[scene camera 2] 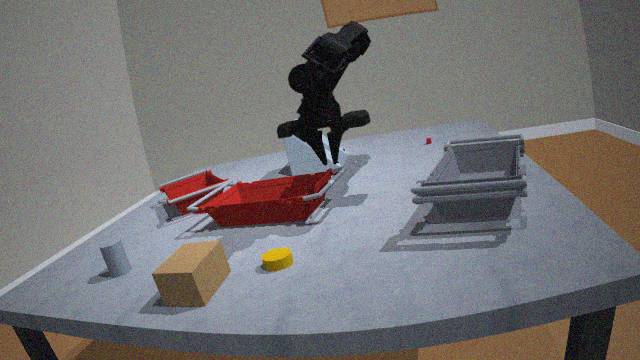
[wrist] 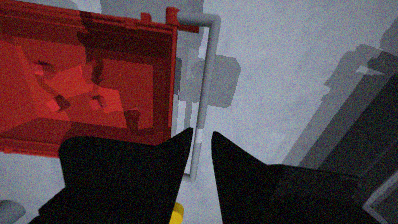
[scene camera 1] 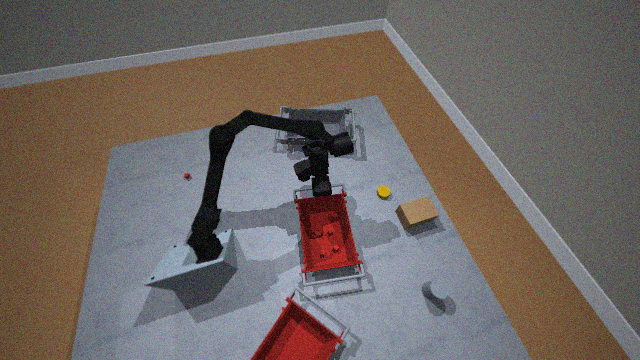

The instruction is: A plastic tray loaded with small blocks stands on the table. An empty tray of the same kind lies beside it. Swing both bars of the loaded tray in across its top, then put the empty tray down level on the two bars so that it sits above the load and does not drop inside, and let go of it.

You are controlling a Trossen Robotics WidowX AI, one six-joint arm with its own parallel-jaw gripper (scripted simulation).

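Observation:
There's a red tray (scene camera 2: pixel 182 194), though in the wrist view the tray is out of frame. I can also see a tan box (scene camera 2: pixel 191 276), and that box shows again at (scene camera 1: pixel 414 213), but it's out of frame in the wrist view. As for my gripper (scene camera 2: pixel 330 164), you'd find it at (scene camera 1: pixel 319 182) and at (wrist: pixel 202 134) as well.

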